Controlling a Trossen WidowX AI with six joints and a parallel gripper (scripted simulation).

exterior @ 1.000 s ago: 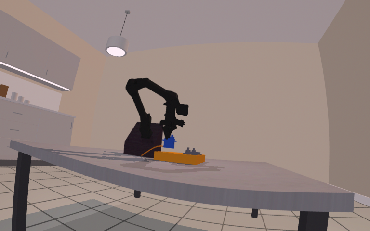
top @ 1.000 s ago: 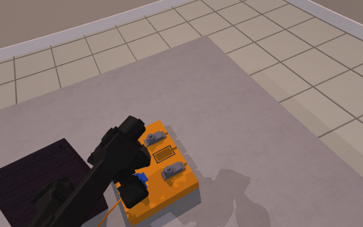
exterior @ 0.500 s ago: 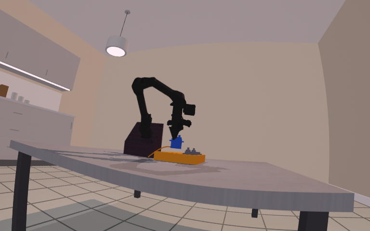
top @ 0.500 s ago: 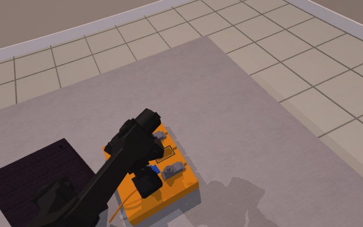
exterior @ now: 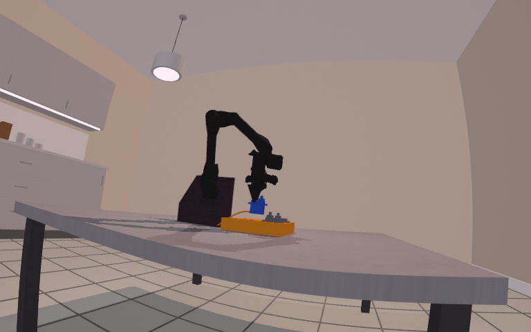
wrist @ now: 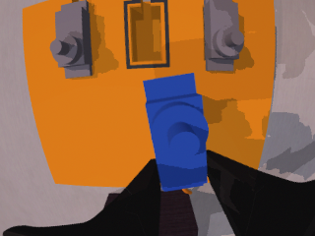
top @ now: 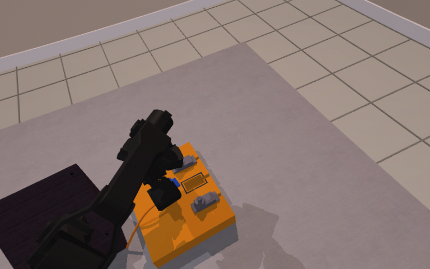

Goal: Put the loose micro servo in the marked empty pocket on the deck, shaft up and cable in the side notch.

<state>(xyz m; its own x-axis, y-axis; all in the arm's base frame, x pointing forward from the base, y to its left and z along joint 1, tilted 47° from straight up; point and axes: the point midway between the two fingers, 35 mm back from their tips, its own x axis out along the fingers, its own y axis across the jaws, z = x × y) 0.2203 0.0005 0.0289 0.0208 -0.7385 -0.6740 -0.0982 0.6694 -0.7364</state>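
My gripper tip is 1 cm past the orange deck, 2 cm to the right of it and 10 cm above it.
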